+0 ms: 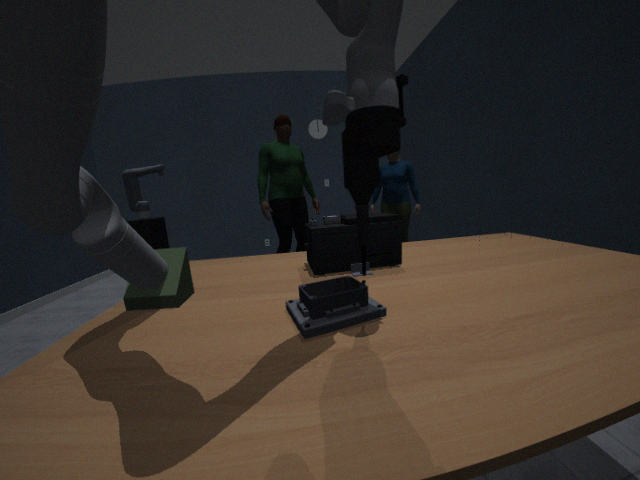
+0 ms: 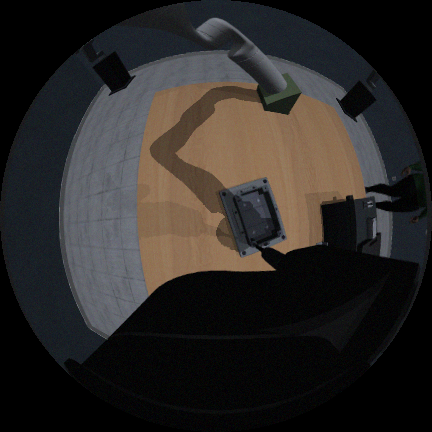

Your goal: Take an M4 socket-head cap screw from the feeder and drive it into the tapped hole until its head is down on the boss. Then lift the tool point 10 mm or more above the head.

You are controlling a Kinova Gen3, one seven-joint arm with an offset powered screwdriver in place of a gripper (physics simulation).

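My screwdriver points straight down, and no screw shows on its bit tip. The tip is a little above a small dark screw-like piece that stands at the right corner of the housing, with a narrow gap between them. That piece is too small to tell if its head is down on the boss. The open black housing sits on a grey base plate. A black box, which looks like the feeder, stands behind; no loose screw can be made out there.
A small pale bracket is at the black box's front foot. The arm's base stands on a green block at the table's far left. Two people, one in a green top and one in a blue top, stand behind the table.
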